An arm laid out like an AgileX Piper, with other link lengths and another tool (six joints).
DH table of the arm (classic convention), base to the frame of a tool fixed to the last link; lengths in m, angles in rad. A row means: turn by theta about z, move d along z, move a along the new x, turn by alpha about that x. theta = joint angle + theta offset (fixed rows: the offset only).
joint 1: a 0  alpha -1.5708  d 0.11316  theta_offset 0
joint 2: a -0.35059  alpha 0  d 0  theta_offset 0.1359
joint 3: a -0.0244  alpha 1.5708  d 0  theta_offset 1.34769
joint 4: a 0  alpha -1.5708  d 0.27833  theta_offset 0
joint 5: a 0  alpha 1.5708  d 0  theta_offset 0
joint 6: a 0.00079  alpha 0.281  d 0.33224  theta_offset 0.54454
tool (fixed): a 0  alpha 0  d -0.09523  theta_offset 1.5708
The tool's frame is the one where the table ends.
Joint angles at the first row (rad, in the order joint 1, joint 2, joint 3, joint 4, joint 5, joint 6):
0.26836 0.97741 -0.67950 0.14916 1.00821 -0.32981
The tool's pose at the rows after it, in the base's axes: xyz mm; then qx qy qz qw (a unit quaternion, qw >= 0):
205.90 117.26 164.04 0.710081 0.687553 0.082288 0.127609
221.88 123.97 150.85 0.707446 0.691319 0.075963 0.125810
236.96 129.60 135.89 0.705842 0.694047 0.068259 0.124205
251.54 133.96 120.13 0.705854 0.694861 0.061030 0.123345
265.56 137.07 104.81 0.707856 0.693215 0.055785 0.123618
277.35 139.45 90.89 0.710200 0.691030 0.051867 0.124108
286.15 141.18 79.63 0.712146 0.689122 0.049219 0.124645
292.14 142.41 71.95 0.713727 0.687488 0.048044 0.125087
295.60 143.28 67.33 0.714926 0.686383 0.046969 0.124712
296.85 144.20 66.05 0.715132 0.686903 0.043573 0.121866
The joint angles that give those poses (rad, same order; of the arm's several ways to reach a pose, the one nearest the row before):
0.28724 1.05311 -0.67964 0.14883 0.94019 -0.33445
0.29989 1.13105 -0.68021 0.14982 0.87628 -0.33908
0.30871 1.20934 -0.68098 0.15021 0.81425 -0.34360
0.31306 1.28558 -0.68215 0.15072 0.75266 -0.34733
0.31377 1.35603 -0.68364 0.15141 0.69179 -0.34840
0.31379 1.41683 -0.68511 0.15277 0.63786 -0.34848
0.31380 1.46395 -0.68620 0.15451 0.59509 -0.34858
0.31377 1.49577 -0.68718 0.15673 0.56521 -0.34874
0.31379 1.51532 -0.68888 0.15909 0.54912 -0.34872
0.31380 1.52603 -0.69772 0.16125 0.55604 -0.34925

